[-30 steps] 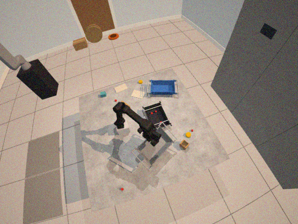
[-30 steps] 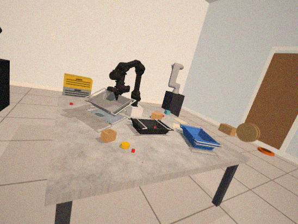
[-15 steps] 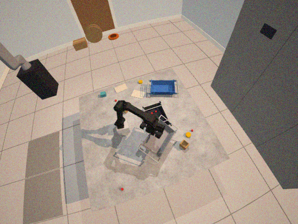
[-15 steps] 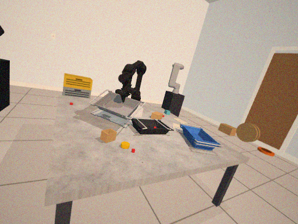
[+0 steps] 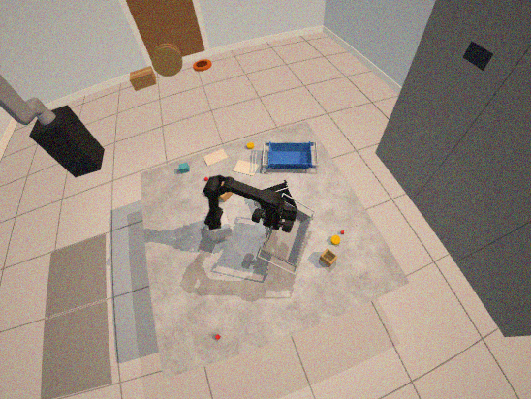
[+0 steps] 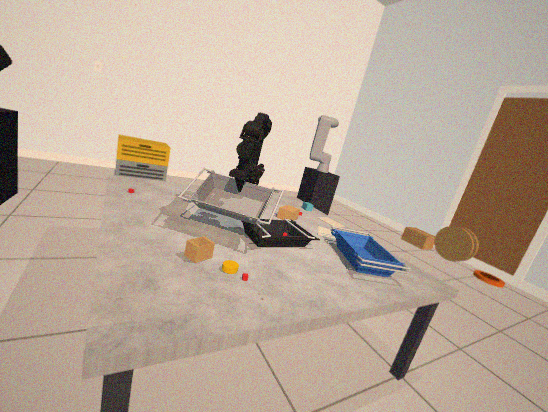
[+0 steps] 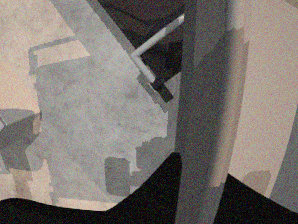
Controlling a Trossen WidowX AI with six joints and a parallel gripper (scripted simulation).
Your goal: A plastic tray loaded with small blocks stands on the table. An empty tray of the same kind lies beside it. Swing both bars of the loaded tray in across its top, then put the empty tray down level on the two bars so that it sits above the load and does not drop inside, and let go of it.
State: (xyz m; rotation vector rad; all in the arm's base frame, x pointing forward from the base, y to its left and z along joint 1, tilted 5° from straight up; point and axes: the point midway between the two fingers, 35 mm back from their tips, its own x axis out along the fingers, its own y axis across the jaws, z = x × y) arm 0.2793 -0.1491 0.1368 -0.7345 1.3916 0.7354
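The grey tray is 70 mm ahead of my gripper tip, 50 mm to the right of it and 10 mm below it. From my gripper tip the other things lie so: tan box 240 mm ahead, 180 mm to the right, 160 mm below; then red block 380 mm ahead, 70 mm to the right, 170 mm below; then tan block 230 mm behind, 400 mm to the left, 140 mm below.
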